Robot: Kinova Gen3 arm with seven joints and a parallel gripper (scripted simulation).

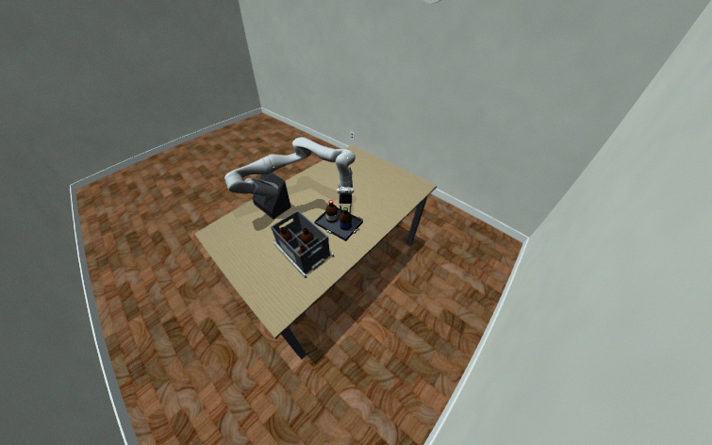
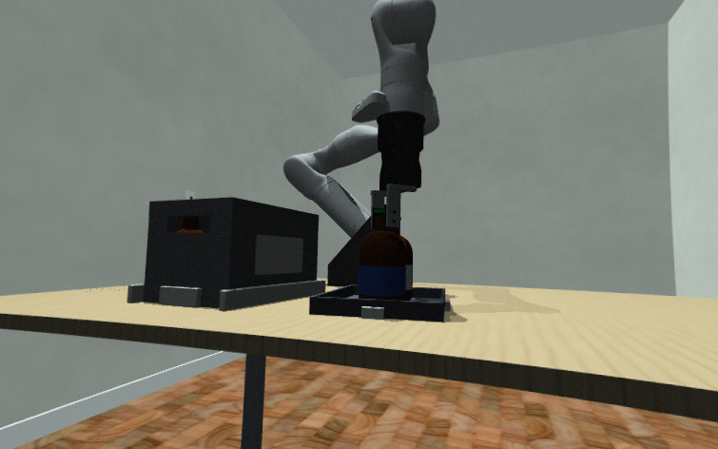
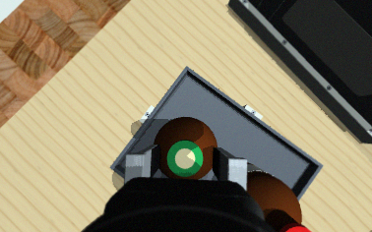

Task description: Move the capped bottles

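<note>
My gripper is now 6 cm above the green-capped bottle. Round my hand: black tray (14 cm below, 5 cm behind, 1 cm to the right); then dark crate (30 cm to the right, 7 cm behind, 6 cm below).
</note>
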